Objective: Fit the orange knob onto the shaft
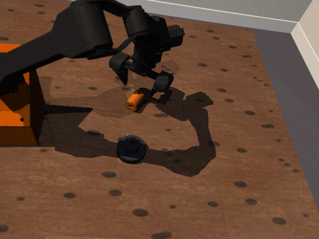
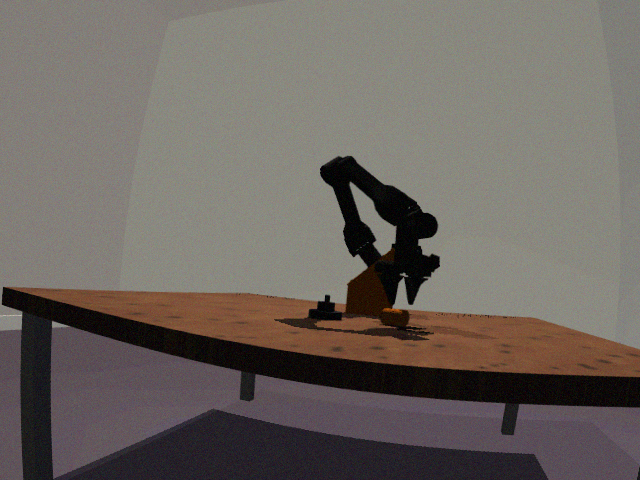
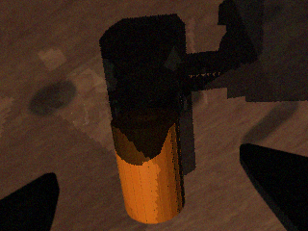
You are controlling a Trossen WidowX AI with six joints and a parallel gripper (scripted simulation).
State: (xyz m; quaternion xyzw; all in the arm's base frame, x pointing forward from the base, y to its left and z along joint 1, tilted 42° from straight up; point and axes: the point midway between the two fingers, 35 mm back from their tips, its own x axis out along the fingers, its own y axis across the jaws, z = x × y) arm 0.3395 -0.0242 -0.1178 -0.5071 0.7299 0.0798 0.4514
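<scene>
Right now the knob is 10 mm behind my gripper tip, 10 mm to the right of it and 30 mm below it. Also, from my gripper tip: dark pedestal: 40 mm behind, 190 mm to the right, 20 mm below.
</scene>
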